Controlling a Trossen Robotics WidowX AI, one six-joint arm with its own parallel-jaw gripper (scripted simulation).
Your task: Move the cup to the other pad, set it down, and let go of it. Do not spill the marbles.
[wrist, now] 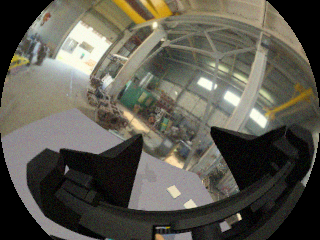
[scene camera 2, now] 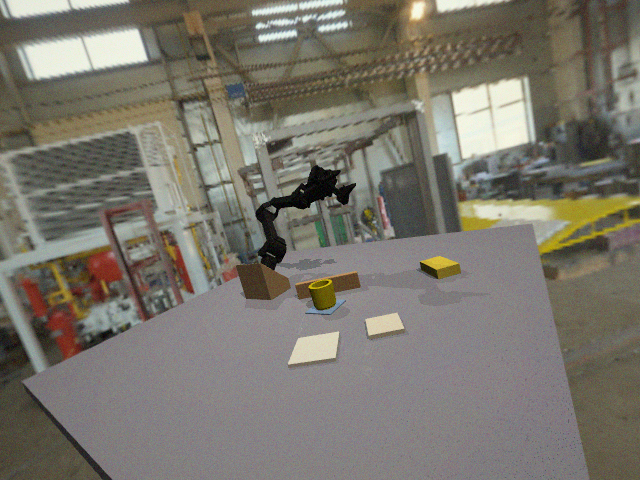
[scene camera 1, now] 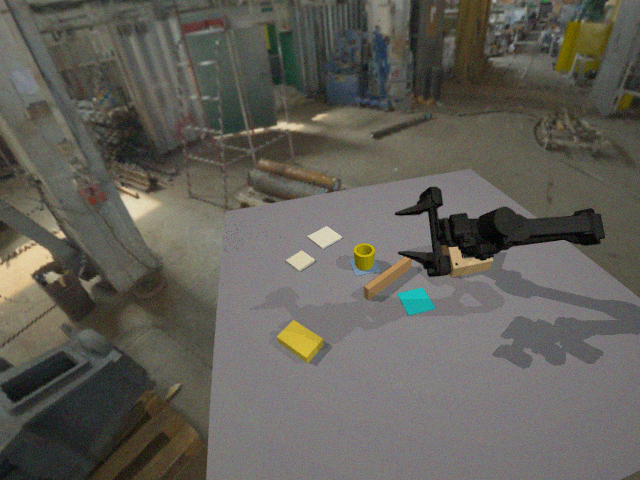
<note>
My gripper is open and holds nothing. Also in view: a wooden bar.
My gripper is seen too in the wrist view and in scene camera 2.
</note>
